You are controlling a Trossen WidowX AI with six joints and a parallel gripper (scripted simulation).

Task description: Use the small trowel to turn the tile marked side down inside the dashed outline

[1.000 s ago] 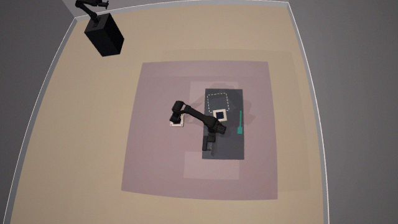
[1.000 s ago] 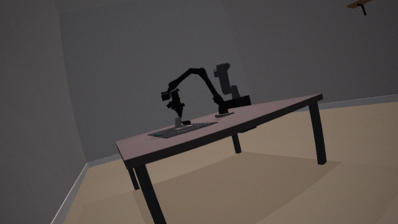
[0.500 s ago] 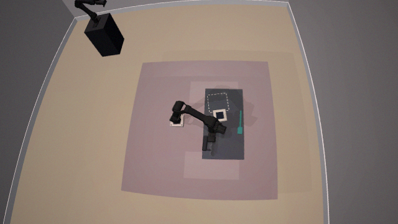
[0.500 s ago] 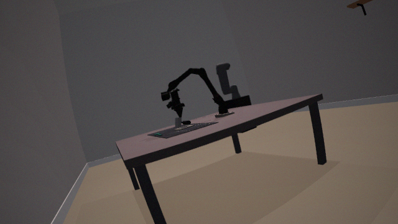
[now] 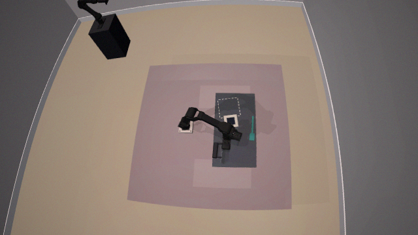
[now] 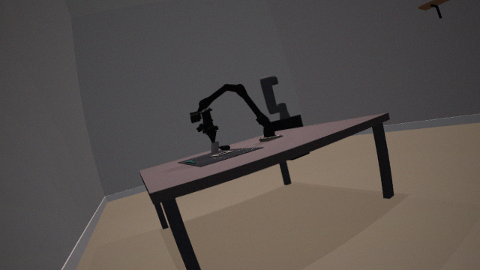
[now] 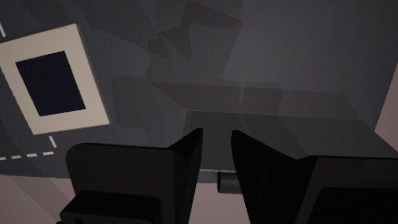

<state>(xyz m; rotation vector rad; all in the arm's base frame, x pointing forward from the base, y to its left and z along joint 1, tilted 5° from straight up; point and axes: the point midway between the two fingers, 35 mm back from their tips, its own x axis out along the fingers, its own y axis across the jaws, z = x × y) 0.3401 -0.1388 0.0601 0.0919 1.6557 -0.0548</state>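
The dark mat is 7 cm ahead of my gripper tip, 12 cm to the left of it and 9 cm below it. Also, from my gripper tip: tile: 3 cm ahead, 18 cm to the left, 7 cm below; then teal long-handled tool: 20 cm ahead, 9 cm to the left, 7 cm below.
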